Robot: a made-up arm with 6 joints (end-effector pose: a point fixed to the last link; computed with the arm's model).
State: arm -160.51 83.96 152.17 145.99 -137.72 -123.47
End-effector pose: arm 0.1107 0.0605 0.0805 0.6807 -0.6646 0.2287 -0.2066
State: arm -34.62 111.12 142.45 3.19 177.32 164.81
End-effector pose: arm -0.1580 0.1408 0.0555 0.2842 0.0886 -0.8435 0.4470
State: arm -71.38 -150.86 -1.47 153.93 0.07 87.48
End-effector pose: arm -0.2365 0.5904 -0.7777 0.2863 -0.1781 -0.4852 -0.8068
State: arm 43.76 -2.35 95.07 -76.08 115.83 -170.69
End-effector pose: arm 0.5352 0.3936 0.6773 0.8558 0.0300 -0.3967 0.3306
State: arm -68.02 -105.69 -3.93 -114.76 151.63 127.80
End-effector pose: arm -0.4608 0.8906 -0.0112 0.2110 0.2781 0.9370 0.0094
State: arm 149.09 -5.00 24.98 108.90 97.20 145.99
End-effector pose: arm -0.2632 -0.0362 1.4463 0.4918 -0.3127 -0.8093 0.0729
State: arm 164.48 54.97 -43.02 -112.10 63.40 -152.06
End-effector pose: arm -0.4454 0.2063 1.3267 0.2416 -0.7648 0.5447 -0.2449
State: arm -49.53 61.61 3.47 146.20 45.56 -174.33
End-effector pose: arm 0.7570 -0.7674 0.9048 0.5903 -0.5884 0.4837 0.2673
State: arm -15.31 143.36 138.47 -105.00 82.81 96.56
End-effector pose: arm -0.5376 0.0391 0.1448 0.4398 -0.3841 -0.8064 -0.0933
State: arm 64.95 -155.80 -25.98 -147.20 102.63 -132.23
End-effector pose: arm -0.0111 -0.0458 -0.7379 0.2283 -0.0683 -0.1228 0.9634
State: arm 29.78 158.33 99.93 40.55 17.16 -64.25
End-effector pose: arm -0.6499 -0.2481 -0.1877 0.5325 -0.6498 -0.5058 -0.1958
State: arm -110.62 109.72 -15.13 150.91 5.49 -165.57
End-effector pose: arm -0.4131 -1.1557 0.0853 0.8640 0.1923 0.4536 0.1037
